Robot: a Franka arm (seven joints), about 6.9 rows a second.
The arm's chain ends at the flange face. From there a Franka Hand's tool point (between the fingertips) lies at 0.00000 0.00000 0.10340 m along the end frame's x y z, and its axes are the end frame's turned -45 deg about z.
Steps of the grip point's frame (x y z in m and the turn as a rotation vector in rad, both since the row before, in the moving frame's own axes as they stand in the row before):
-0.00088 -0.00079 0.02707 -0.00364 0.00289 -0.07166
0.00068 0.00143 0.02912 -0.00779 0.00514 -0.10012
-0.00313 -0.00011 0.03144 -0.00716 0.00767 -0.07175
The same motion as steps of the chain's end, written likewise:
-0.00166 0.00003 0.02707 -0.00053 0.00462 -0.07166
0.00054 0.00038 0.02912 -0.00187 0.00914 -0.10012
-0.00337 0.00221 0.03145 0.00036 0.01049 -0.07175

